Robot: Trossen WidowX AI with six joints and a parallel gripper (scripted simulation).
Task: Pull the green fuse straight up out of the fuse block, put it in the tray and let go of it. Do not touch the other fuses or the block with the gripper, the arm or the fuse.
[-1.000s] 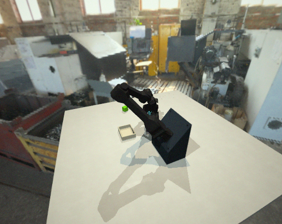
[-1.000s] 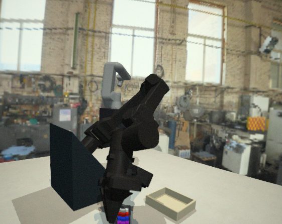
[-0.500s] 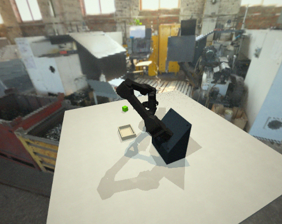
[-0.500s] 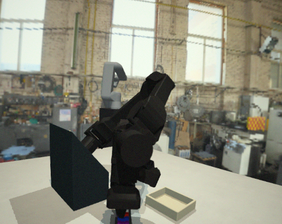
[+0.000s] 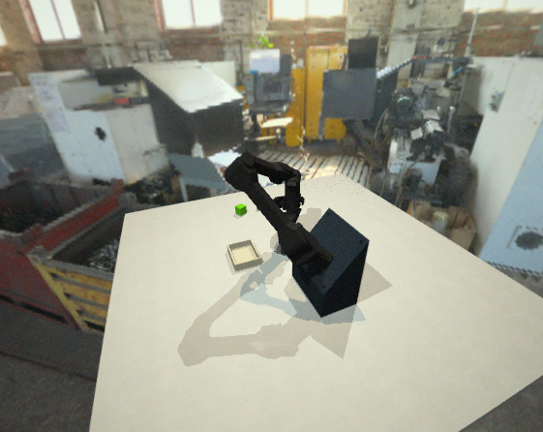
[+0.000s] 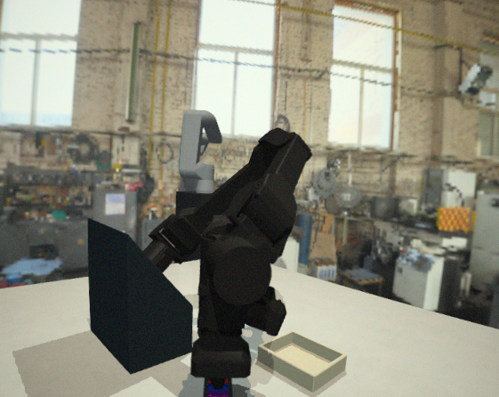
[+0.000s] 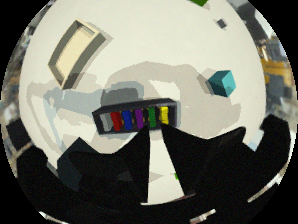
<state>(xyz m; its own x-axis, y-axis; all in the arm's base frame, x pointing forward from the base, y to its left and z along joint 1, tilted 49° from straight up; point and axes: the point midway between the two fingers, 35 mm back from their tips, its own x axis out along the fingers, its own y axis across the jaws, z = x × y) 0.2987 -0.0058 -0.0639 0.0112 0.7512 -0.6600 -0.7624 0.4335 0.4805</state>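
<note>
The green fuse is 40 mm below my gripper tip. The rest, counted from my gripper tip: tray 220 mm to the left, 60 mm below, 20 mm behind.
</note>
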